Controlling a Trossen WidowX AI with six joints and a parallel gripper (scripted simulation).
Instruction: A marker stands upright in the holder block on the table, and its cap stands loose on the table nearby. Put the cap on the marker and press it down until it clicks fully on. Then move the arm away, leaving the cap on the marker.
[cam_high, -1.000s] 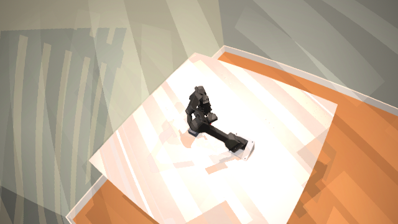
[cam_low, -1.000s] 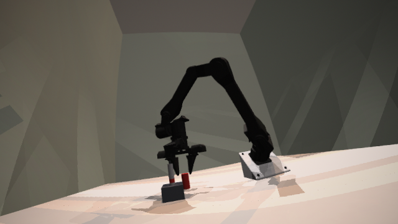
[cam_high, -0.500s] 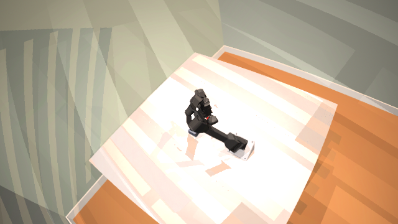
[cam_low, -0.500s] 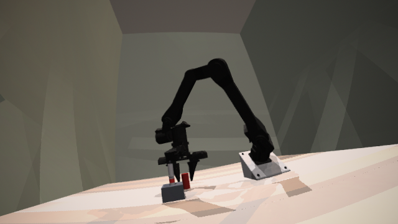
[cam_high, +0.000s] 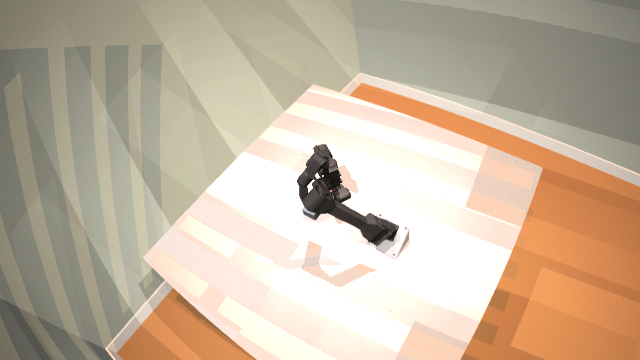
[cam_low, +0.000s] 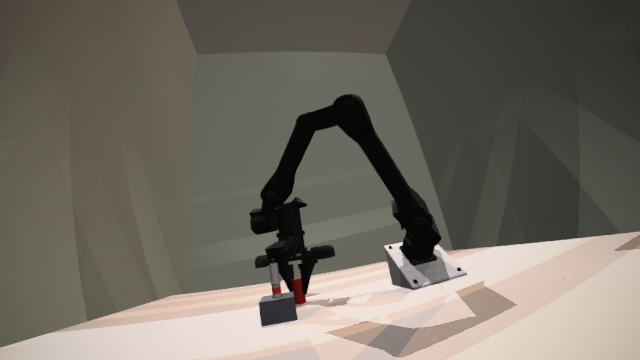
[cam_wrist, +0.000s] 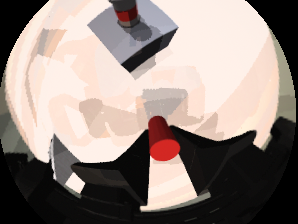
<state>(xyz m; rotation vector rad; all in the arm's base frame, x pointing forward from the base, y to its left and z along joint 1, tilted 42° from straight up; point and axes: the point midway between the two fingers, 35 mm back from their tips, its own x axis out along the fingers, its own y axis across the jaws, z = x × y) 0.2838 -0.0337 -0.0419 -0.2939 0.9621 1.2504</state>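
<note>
My gripper tip is now 4 cm short of the dark grey holder block and 11 cm to the right of it. From my gripper tip the other things lie so: red cap 1 cm above.
</note>
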